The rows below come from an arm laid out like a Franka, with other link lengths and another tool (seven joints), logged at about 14 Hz.
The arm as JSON. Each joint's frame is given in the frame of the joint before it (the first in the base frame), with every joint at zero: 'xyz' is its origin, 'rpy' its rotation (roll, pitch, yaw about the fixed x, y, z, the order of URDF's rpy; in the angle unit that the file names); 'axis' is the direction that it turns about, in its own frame. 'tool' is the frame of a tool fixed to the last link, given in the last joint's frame.
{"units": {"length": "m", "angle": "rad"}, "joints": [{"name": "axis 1", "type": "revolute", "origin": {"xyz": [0.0, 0.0, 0.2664], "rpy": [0.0, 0.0, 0.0]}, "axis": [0.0, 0.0, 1.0]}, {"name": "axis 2", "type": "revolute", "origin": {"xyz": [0.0, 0.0, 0.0], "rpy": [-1.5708, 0.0, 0.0]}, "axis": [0.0, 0.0, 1.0]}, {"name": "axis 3", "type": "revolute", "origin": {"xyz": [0.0, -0.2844, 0.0], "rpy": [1.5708, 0.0, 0.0]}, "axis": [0.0, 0.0, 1.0]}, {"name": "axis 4", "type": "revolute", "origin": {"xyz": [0.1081, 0.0, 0.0], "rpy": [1.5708, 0.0, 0.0]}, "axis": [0.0, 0.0, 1.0]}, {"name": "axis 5", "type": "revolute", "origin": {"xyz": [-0.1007, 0.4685, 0.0], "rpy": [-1.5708, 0.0, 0.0]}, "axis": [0.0, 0.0, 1.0]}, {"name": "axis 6", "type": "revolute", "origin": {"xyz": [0.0, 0.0, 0.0], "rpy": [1.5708, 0.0, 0.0]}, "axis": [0.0, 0.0, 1.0]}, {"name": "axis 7", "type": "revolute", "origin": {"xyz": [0.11, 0.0, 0.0], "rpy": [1.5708, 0.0, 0.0]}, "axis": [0.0, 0.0, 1.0]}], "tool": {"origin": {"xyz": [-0.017, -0.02, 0.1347], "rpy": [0.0, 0.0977, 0.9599]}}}
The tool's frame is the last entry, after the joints.
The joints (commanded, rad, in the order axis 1, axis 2, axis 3, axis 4, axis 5, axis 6, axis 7), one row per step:
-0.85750 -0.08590 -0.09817 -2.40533 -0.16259 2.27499 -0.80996
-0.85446 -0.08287 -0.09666 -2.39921 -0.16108 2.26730 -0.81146
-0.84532 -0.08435 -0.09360 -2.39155 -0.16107 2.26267 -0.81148
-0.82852 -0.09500 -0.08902 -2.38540 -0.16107 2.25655 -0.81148
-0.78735 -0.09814 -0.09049 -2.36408 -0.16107 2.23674 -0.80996
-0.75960 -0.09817 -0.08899 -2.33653 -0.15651 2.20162 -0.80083
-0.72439 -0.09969 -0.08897 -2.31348 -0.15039 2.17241 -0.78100
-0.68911 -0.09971 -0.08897 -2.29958 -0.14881 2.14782 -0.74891
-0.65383 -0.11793 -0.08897 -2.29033 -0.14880 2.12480 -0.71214
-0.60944 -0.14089 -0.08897 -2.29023 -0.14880 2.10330 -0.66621
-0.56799 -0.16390 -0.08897 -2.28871 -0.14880 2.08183 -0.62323
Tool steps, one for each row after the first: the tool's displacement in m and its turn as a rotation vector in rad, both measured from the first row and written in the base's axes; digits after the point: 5 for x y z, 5 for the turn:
0.00255 0.00054 0.00069 0.00374 0.00278 0.00411
0.00957 0.00255 0.00496 -0.00034 0.00062 0.01574
0.02082 0.00791 0.01368 -0.00906 -0.00569 0.03636
0.04196 0.01766 0.02462 -0.01398 -0.00759 0.07214
0.05800 0.02462 0.03582 -0.00939 -0.00362 0.08521
0.07632 0.03567 0.04615 -0.00676 -0.00355 0.09353
0.09261 0.04950 0.05132 -0.00323 0.00261 0.09318
0.10791 0.06457 0.06503 -0.01101 -0.00207 0.08929
0.12423 0.08636 0.07686 -0.01706 -0.00593 0.08568
0.13850 0.10722 0.08941 -0.02348 -0.01108 0.08203

